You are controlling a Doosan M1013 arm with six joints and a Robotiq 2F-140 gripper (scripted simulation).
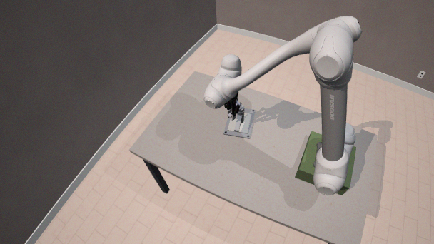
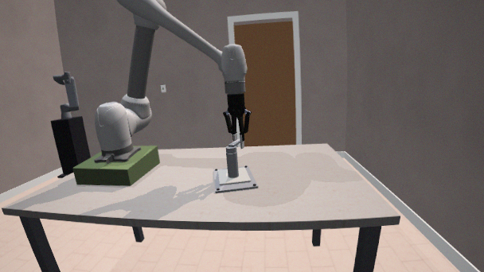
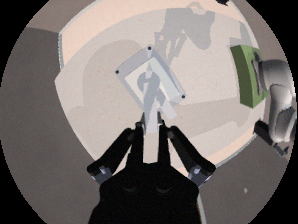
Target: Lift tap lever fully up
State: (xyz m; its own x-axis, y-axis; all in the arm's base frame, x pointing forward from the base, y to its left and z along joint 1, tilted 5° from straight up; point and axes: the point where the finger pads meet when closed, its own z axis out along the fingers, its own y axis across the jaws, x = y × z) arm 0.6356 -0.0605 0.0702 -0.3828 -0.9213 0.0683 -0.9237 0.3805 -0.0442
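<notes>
The tap lies 30 mm behind my hand, 50 mm to the right of it and 50 mm below it. The rest, counted from my hand: lever (10 mm behind, 30 mm to the right).
</notes>
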